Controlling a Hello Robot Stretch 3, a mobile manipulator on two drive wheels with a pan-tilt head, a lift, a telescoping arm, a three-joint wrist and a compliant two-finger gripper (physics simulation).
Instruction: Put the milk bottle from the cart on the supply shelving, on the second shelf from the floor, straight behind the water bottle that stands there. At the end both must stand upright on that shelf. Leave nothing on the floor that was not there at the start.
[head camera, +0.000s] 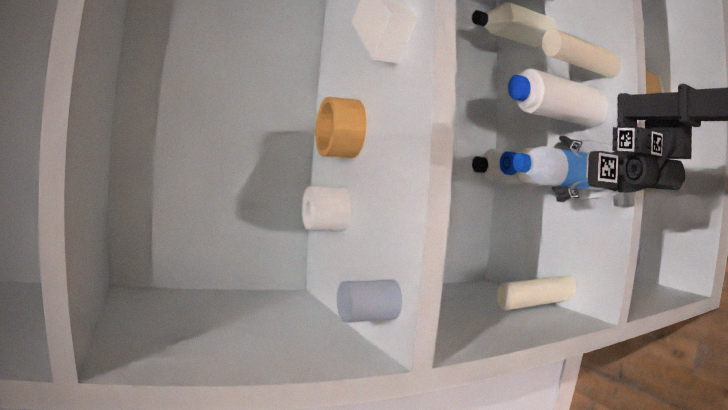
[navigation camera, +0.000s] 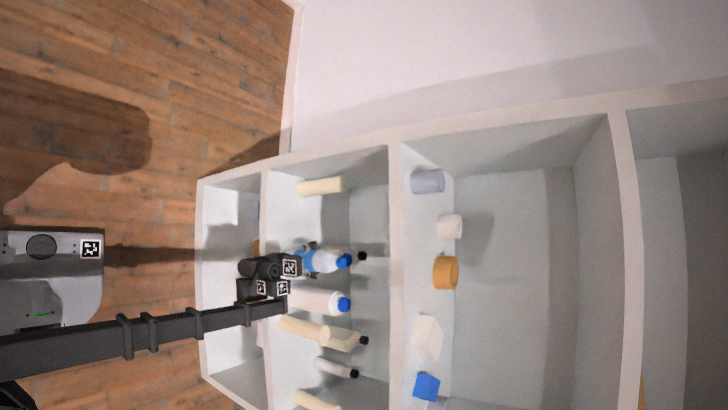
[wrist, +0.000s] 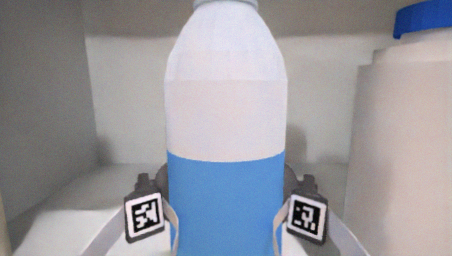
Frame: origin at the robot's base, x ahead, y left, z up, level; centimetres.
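Seen in the pictures: robot's base at its link origin: (navigation camera: 42, 245).
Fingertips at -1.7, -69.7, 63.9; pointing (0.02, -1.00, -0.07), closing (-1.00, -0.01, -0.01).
Note:
Offsets run from my fingertips to a thing's top centre, as dx, dy, dz. "spot": to the spot under its first point. Level surfaces: height alone.
The water bottle {-0.1, +3.7, +12.9} (head camera: 545, 165) (navigation camera: 318, 259) (wrist: 226, 120), with a white top, blue label and blue cap, is upright over the second shelf {dz -10.5} (head camera: 585, 239) (navigation camera: 285, 219). My gripper (head camera: 574, 169) (navigation camera: 311, 261) (wrist: 225, 179) is shut on it around the blue label, one finger on each side. Its base is hidden, so I cannot tell whether it touches the shelf. The milk bottle {-0.1, -5.5, +8.2} (head camera: 507, 162) stands directly behind it; in the head view part of its blue cap shows past the water bottle's cap. In the wrist view the milk bottle is hidden behind the water bottle.
A large white bottle {-13.1, +0.6, +11.5} (head camera: 565, 99) (navigation camera: 315, 300) (wrist: 405, 150) stands beside the gripper. A cream cylinder {+23.9, -3.2, +7.3} (head camera: 540, 292) (navigation camera: 320, 186) stands near the side wall. A black-capped bottle {spot: +0.5, -15.5, +7.1} (head camera: 479, 164) (navigation camera: 362, 255) is farther back. The shelf above holds an orange ring {-3.5, -11.6, +40.2} (head camera: 351, 127) (navigation camera: 450, 272).

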